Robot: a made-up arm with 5 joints. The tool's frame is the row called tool.
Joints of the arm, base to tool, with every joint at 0 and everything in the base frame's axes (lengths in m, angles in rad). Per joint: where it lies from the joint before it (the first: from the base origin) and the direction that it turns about. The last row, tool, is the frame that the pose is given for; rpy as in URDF.
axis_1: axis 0 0 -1 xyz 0.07 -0.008 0.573
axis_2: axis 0 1 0 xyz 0.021 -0.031 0.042
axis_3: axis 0 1 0 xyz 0.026 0.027 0.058
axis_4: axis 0 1 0 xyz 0.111 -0.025 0.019
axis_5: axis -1 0 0 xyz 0.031 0.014 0.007
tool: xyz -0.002 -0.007 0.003 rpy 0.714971 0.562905 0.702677
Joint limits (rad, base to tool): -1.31..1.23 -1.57..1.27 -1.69..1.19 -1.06..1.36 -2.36..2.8
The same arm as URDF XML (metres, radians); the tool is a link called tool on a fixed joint. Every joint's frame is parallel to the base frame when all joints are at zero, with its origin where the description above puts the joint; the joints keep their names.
<robot name="arm">
<joint name="axis_1" type="revolute"><parent link="base"/><child link="link1"/><origin xyz="0.07 -0.008 0.573" rpy="0 0 0"/><axis xyz="0 0 -1"/><limit lower="-1.31" upper="1.23"/></joint>
<joint name="axis_2" type="revolute"><parent link="link1"/><child link="link2"/><origin xyz="0.021 -0.031 0.042" rpy="0 0 0"/><axis xyz="0 1 0"/><limit lower="-1.57" upper="1.27"/></joint>
<joint name="axis_3" type="revolute"><parent link="link2"/><child link="link3"/><origin xyz="0.026 0.027 0.058" rpy="0 0 0"/><axis xyz="0 1 0"/><limit lower="-1.69" upper="1.19"/></joint>
<joint name="axis_4" type="revolute"><parent link="link3"/><child link="link4"/><origin xyz="0.111 -0.025 0.019" rpy="0 0 0"/><axis xyz="0 1 0"/><limit lower="-1.06" upper="1.36"/></joint>
<joint name="axis_5" type="revolute"><parent link="link4"/><child link="link5"/><origin xyz="0.031 0.014 0.007" rpy="0 0 0"/><axis xyz="-1 0 0"/><limit lower="-2.36" upper="2.8"/></joint>
<joint name="tool_fixed" type="fixed"><parent link="link5"/><child link="tool"/><origin xyz="-0.002 -0.007 0.003" rpy="0.715 0.5629 0.7027"/></joint>
<link name="base"/>
<link name="link1"/>
<link name="link2"/>
<link name="link3"/>
<link name="link4"/>
<link name="link5"/>
<link name="tool"/>
</robot>

